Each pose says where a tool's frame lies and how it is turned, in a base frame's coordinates. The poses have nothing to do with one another.
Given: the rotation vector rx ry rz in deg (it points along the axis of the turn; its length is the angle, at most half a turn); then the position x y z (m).
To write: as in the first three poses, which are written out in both.
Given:
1: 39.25 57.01 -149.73 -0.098 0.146 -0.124
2: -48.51 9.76 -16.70 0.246 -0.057 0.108
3: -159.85 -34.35 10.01 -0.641 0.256 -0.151
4: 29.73 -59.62 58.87 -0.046 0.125 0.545
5: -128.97 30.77 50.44 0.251 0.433 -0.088
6: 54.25 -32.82 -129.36 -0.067 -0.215 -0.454
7: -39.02 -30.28 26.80 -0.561 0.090 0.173
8: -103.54 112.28 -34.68 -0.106 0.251 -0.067
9: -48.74 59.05 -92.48 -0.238 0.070 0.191
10: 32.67 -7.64 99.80 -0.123 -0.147 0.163
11: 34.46 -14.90 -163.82 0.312 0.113 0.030
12: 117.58 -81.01 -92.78 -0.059 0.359 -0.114
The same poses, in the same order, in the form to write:
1: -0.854 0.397 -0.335; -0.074 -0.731 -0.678; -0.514 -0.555 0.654; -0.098 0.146 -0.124
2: 0.947 0.185 0.263; -0.320 0.626 0.711; -0.033 -0.757 0.652; 0.246 -0.057 0.108
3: 0.906 0.384 -0.175; 0.418 -0.874 0.247; -0.058 -0.297 -0.953; -0.641 0.256 -0.151
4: 0.129 -0.882 -0.453; 0.442 0.460 -0.770; 0.888 -0.101 0.449; -0.046 0.125 0.545
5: 0.690 -0.572 -0.444; -0.133 -0.702 0.699; -0.711 -0.424 -0.561; 0.251 0.433 -0.088
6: -0.553 0.372 -0.746; -0.682 -0.716 0.149; -0.478 0.591 0.649; -0.067 -0.215 -0.454
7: 0.770 -0.230 -0.595; 0.562 0.685 0.463; 0.301 -0.691 0.657; -0.561 0.090 0.173
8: -0.080 -0.821 0.565; -0.997 0.068 -0.042; -0.004 -0.567 -0.824; -0.106 0.251 -0.067
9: -0.254 0.367 0.895; -0.966 -0.138 -0.217; 0.044 -0.920 0.390; -0.238 0.070 0.191
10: -0.142 -0.943 0.302; 0.886 -0.257 -0.386; 0.442 0.212 0.872; -0.123 -0.147 0.163
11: -0.895 0.166 -0.414; -0.238 -0.963 0.129; -0.377 0.213 0.901; 0.312 0.113 0.030
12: -0.039 -0.560 -0.827; -0.744 -0.536 0.398; -0.667 0.631 -0.396; -0.059 0.359 -0.114
